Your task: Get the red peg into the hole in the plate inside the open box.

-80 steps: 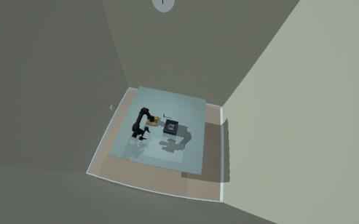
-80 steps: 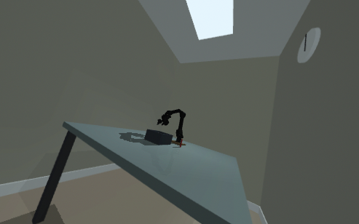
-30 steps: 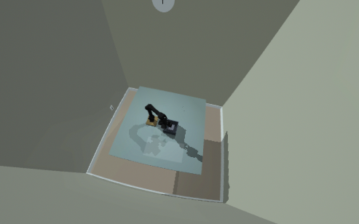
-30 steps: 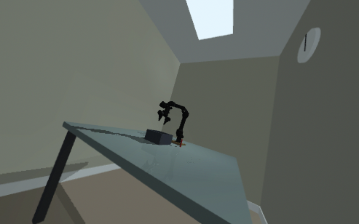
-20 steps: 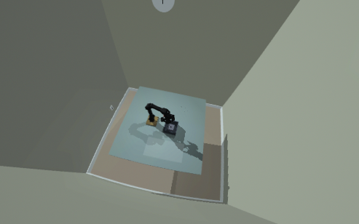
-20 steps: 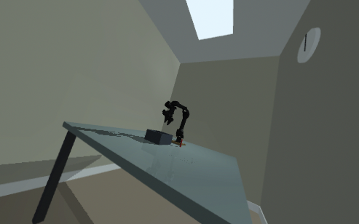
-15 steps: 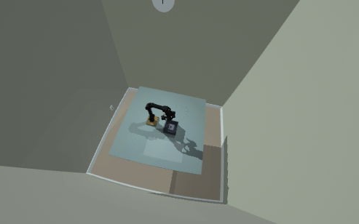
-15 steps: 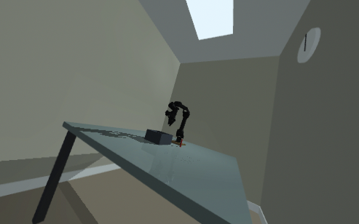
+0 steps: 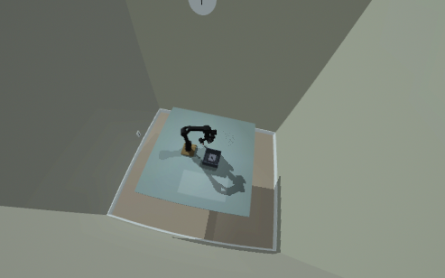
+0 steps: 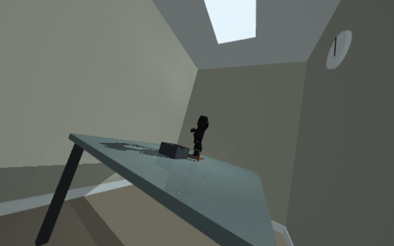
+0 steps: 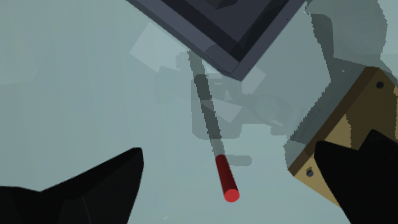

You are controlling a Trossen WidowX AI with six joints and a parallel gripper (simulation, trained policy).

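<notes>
Now: gripper tip 11 cm above the red peg, 6 cm to the right of it and 5 cm past it. Round my gripper tip: dark box (15 cm to the right, 13 cm below, 7 cm ahead); then grey plate (15 cm to the right, 11 cm below, 7 cm ahead).
</notes>
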